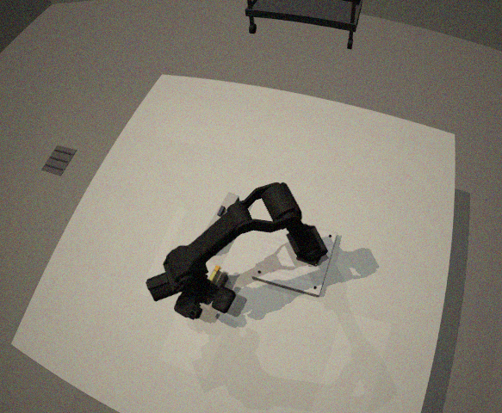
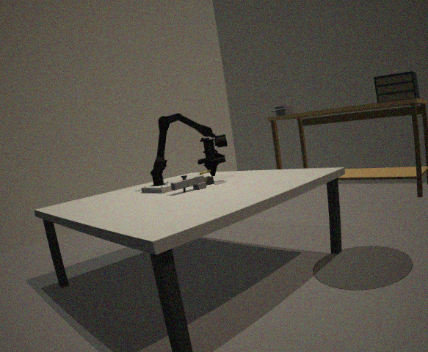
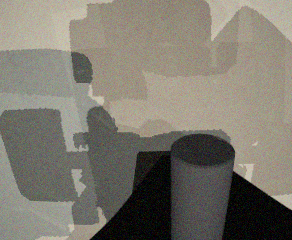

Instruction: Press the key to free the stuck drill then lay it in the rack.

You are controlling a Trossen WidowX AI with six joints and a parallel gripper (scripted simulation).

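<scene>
My gripper tip is now 50 mm to the left of the rack and 20 mm above it. Round my gripper tip: blue key (60 mm ahead, 250 mm to the right, 10 mm above); then grey fixture block (60 mm ahead, 220 mm to the right).
</scene>
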